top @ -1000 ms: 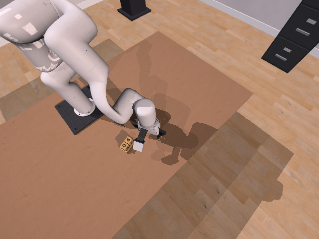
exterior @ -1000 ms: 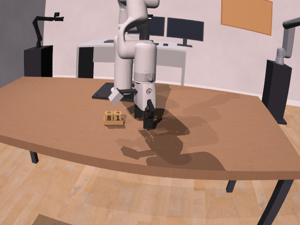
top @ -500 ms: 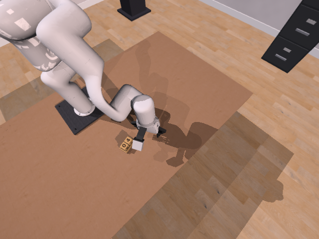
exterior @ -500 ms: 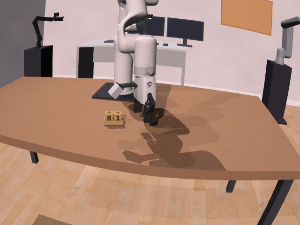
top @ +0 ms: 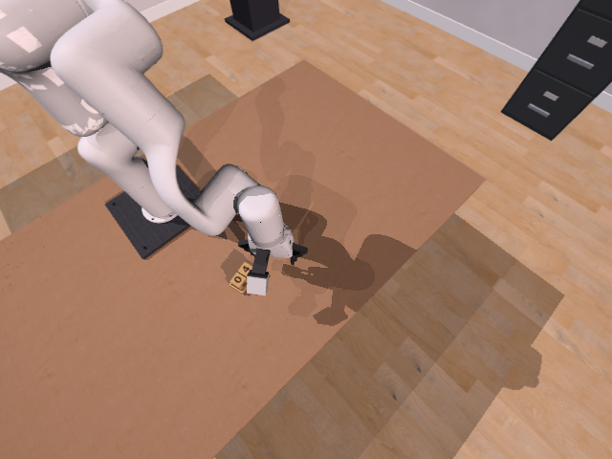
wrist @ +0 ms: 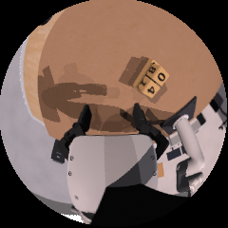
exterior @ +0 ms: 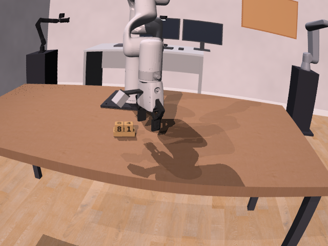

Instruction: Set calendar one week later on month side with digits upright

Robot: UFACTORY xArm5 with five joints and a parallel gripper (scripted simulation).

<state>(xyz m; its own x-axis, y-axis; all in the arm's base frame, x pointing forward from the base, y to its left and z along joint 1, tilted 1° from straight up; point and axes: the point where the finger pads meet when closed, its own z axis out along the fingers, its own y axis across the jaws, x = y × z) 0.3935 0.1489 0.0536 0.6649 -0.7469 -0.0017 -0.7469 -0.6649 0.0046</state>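
Now: the wooden calendar tray 3 cm behind my hand, 10 cm to the right of it and 6 cm below it.
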